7 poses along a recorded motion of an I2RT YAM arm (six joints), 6.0 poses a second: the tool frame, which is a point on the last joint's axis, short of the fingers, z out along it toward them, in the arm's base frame.
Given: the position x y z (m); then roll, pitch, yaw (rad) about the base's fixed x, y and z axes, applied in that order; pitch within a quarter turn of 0, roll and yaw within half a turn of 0.
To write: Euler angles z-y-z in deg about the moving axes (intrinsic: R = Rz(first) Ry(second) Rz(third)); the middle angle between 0 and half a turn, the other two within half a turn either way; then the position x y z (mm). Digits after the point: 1 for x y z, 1 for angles.
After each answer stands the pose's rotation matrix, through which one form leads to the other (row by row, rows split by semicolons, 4 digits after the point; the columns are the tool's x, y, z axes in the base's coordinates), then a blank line. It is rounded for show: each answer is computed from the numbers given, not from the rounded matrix.
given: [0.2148 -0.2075 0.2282 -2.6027 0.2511 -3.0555]
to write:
[-62.5 146.2 -63.4 214.8 -207.5 228.2]
-0.9651 0.0532 0.2566; -0.0833 0.8661 -0.4929; -0.2485 -0.4971 -0.8314

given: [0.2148 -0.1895 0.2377 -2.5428 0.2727 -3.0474]
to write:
[-63.1 142.7 -63.6 214.8 -189.5 237.7]
-0.9588 0.0734 0.2745; -0.0906 0.8366 -0.5402; -0.2693 -0.5428 -0.7955

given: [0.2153 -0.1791 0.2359 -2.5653 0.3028 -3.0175]
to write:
[-58.2 143.2 -60.2 215.3 -179.1 235.9]
-0.9472 0.0575 0.3156; -0.1181 0.8522 -0.5098; -0.2982 -0.5201 -0.8003

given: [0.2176 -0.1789 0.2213 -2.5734 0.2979 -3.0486]
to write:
[-60.0 143.7 -60.3 217.6 -178.9 221.3]
-0.9518 0.0790 0.2963; -0.0888 0.8539 -0.5128; -0.2935 -0.5144 -0.8058

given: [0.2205 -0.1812 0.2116 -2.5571 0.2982 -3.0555]
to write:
[-61.1 142.9 -60.9 220.5 -181.2 211.6]
-0.9523 0.0898 0.2916; -0.0822 0.8448 -0.5287; -0.2938 -0.5274 -0.7972

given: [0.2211 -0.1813 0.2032 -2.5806 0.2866 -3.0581]
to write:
[-61.0 144.3 -61.0 221.1 -181.3 203.2]
-0.9559 0.0793 0.2829; -0.0800 0.8563 -0.5102; -0.2827 -0.5103 -0.8122

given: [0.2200 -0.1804 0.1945 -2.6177 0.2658 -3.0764]
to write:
[-61.8 146.7 -61.4 220.0 -180.4 194.5]
-0.9628 0.0747 0.2596; -0.0629 0.8726 -0.4844; -0.2627 -0.4827 -0.8355

